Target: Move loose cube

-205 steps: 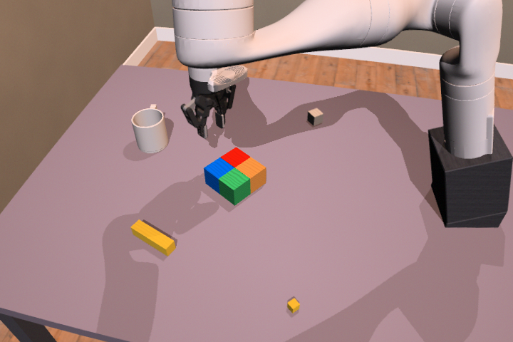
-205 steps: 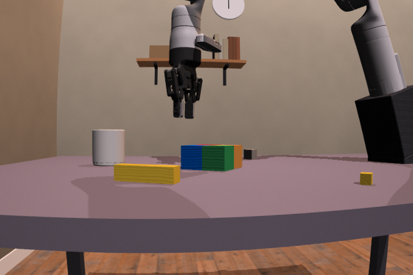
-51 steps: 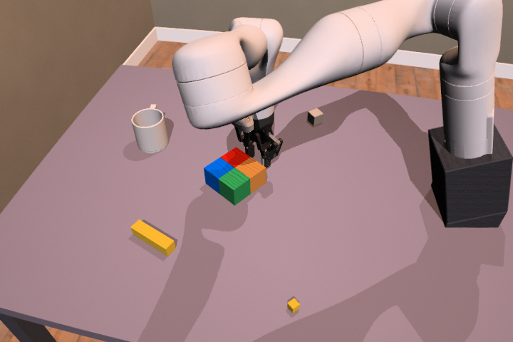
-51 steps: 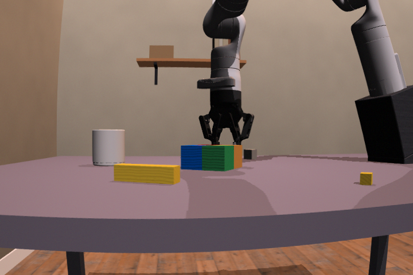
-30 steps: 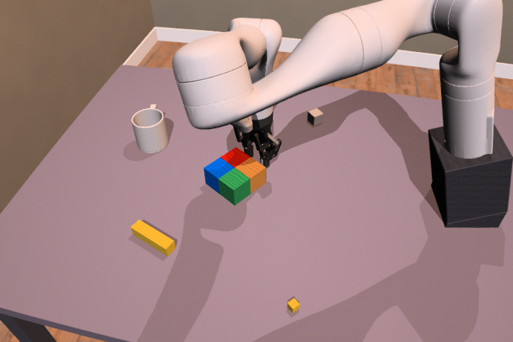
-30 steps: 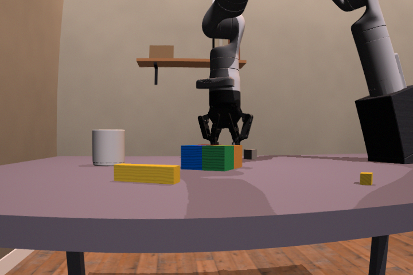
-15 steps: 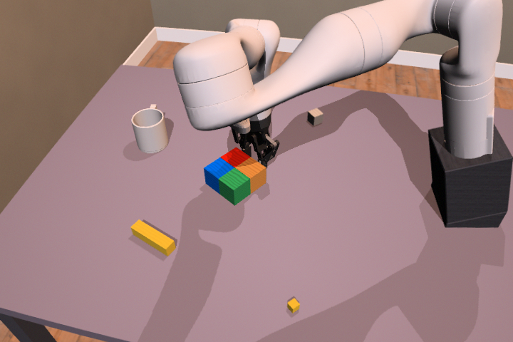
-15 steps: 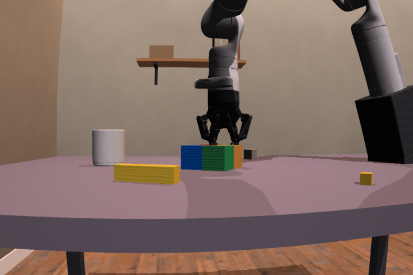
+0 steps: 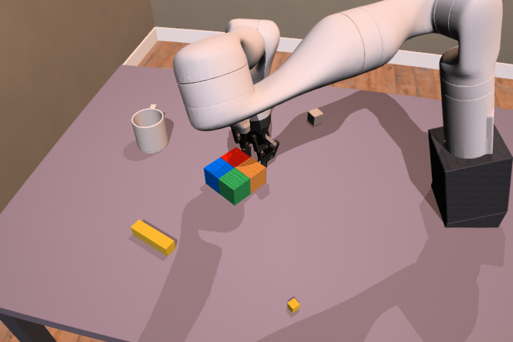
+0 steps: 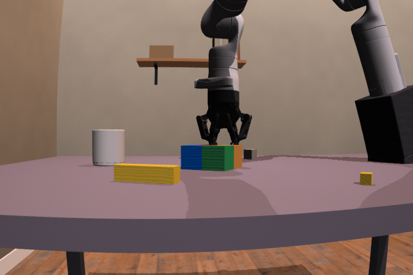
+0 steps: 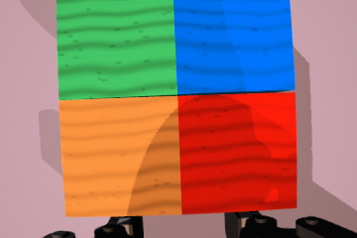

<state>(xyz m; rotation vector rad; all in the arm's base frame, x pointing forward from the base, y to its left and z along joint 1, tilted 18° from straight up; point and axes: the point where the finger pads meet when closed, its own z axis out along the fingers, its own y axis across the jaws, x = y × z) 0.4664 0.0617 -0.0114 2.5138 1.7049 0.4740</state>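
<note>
Right now my hand is 40 mm short of the red cube, 30 mm to the right of it and 10 mm above it. From my hand the other things lie so: orange cube (40 mm to the left, 10 mm below, 10 mm behind); blue cube (70 mm to the left, 50 mm ahead, 10 mm below); green cube (90 mm to the left, 10 mm below, 10 mm ahead).
</note>
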